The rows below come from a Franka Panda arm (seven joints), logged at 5 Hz.
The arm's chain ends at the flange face. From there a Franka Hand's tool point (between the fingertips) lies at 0.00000 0.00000 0.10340 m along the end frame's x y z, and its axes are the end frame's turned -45 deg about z.
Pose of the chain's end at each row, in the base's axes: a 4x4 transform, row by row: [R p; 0 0 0 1], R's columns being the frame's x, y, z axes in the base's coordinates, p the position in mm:
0.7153 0.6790 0.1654 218.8; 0.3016 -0.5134 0.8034 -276.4; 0.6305 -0.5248 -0.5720 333.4; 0 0 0 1
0.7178 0.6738 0.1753 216.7; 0.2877 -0.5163 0.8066 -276.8; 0.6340 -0.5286 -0.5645 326.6; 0 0 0 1
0.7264 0.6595 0.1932 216.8; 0.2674 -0.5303 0.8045 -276.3; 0.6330 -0.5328 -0.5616 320.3; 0 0 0 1
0.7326 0.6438 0.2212 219.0; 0.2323 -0.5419 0.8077 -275.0; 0.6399 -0.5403 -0.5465 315.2; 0 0 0 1
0.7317 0.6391 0.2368 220.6; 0.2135 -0.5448 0.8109 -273.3; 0.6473 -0.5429 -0.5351 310.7; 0 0 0 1
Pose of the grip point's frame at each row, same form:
0.0257 0.9859 0.1654 235.9; 0.5763 -0.1498 0.8034 -193.3; 0.8169 0.0747 -0.5720 274.3; 0 0 0 1
0.0311 0.9840 0.1753 234.8; 0.5685 -0.1616 0.8066 -193.4; 0.8221 0.0745 -0.5645 268.2; 0 0 0 1
0.0473 0.9800 0.1932 236.8; 0.5641 -0.1859 0.8045 -193.1; 0.8243 0.0709 -0.5616 262.2; 0 0 0 1
0.0628 0.9733 0.2212 241.9; 0.5474 -0.2189 0.8077 -191.5; 0.8345 0.0704 -0.5465 258.7; 0 0 0 1
0.0655 0.9693 0.2368 245.1; 0.5362 -0.2343 0.8109 -189.5; 0.8416 0.0738 -0.5351 255.4; 0 0 0 1

